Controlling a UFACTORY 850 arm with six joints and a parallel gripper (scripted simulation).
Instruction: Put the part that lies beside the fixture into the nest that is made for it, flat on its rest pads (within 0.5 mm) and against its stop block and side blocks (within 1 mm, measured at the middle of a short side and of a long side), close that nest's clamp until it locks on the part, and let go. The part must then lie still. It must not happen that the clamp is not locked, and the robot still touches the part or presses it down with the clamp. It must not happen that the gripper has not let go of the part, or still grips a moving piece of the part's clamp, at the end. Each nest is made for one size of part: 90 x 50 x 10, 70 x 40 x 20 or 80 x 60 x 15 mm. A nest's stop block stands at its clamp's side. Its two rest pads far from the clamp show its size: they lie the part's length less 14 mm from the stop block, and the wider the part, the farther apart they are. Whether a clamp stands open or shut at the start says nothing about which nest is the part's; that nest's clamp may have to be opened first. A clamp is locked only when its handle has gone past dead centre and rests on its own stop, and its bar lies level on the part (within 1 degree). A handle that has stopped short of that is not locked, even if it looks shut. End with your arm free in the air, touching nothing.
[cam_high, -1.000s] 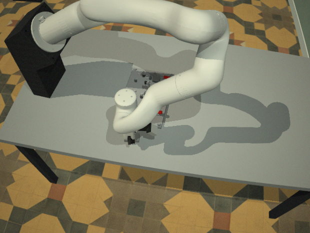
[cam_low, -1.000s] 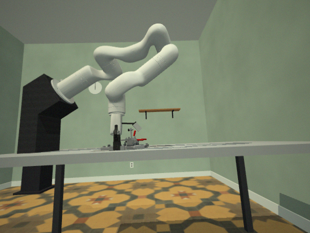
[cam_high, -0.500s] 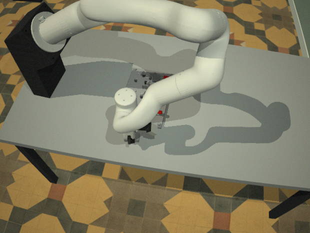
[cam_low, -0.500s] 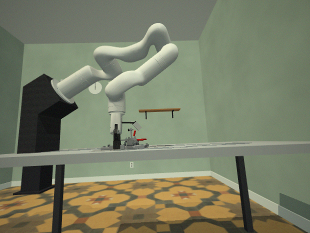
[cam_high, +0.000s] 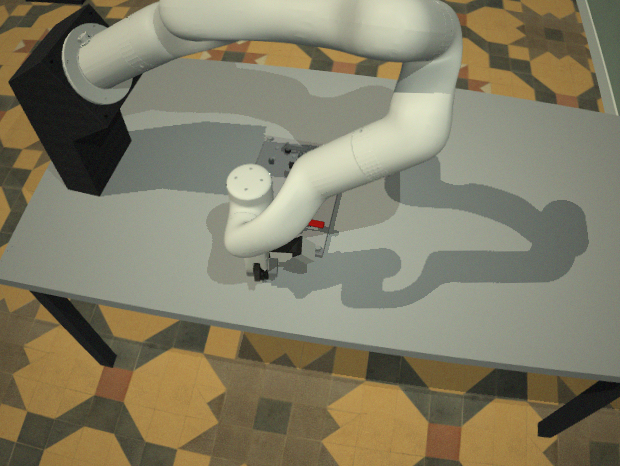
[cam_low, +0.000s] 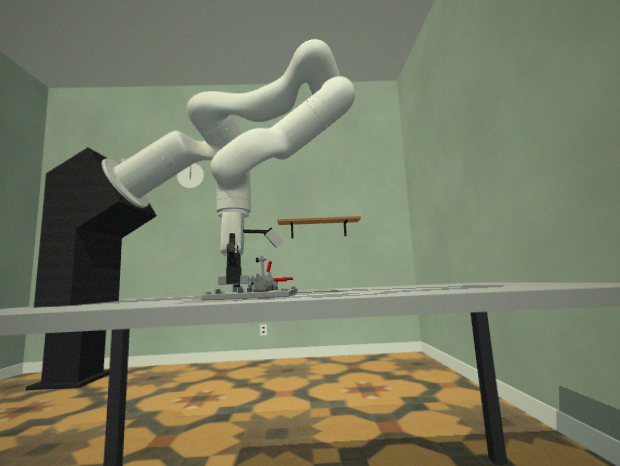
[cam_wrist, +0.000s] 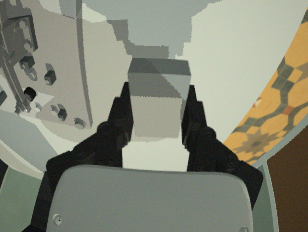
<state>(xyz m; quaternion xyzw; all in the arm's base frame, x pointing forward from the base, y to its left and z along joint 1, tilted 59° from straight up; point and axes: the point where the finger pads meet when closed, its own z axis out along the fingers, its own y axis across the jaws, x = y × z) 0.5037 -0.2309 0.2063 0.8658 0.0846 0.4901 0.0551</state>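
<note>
The grey fixture plate lies 260 mm to the left of my hand, 50 mm below it and 10 mm ahead of it. Also, from my hand: grey block part (10 mm below).
</note>
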